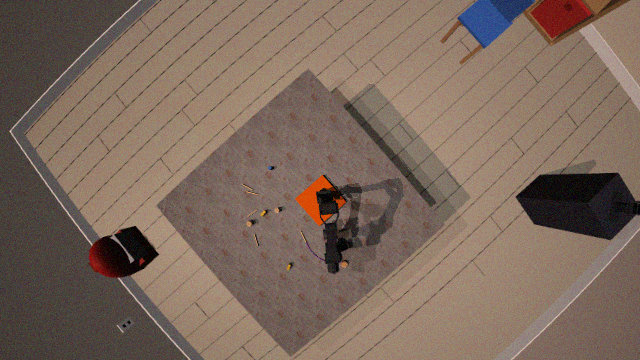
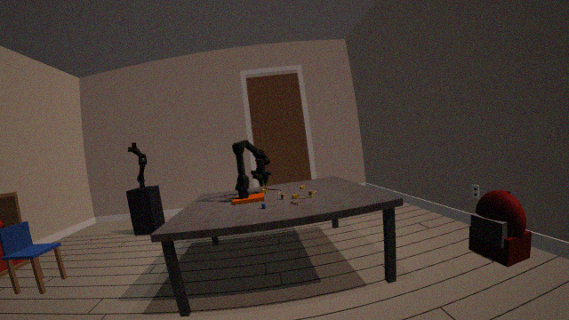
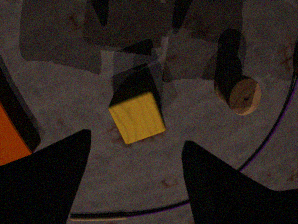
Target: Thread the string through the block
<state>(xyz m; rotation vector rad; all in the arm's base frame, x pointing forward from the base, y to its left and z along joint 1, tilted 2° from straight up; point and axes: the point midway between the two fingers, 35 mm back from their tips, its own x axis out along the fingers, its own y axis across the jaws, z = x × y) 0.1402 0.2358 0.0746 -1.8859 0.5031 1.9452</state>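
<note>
Now: gripper tip 120 mm short of the purple string, 70 mm to the left of it and 60 mm above it. The rest, counted from my gripper tip: round wooden button 20 mm ahead, 180 mm to the left, 50 mm below; blue piece 10 mm ahead, 560 mm to the right, 50 mm below; thin wooden stick 120 mm ahead, 90 mm to the right, 60 mm below.
</note>
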